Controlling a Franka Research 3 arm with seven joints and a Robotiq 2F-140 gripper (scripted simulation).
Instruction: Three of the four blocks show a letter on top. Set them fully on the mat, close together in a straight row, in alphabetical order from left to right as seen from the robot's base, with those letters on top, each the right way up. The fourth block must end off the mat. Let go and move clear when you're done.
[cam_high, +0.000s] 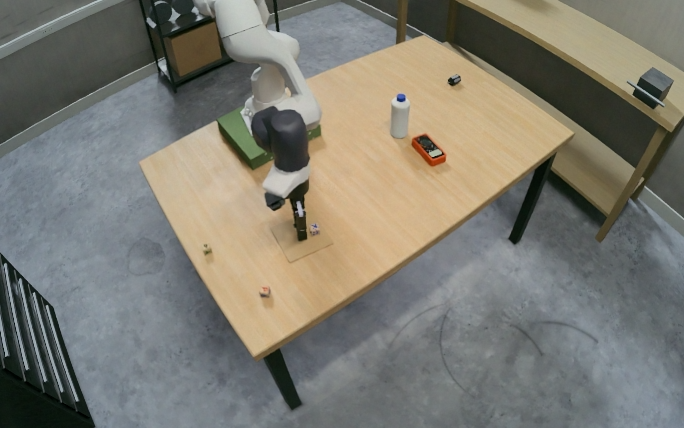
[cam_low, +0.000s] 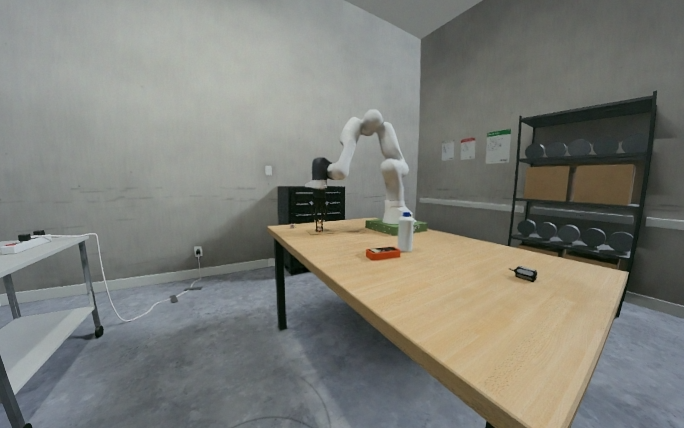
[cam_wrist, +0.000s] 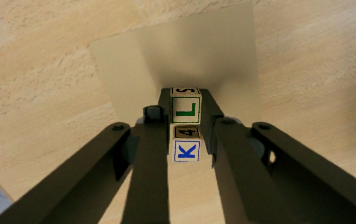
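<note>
My gripper is now 2 cm above the block. From my hand the other things lie so: white bottle (52 cm to the left, 18 cm behind, 4 cm above); tan mat (4 cm below); orange meter (54 cm to the left, 4 cm behind, 3 cm below).
</note>
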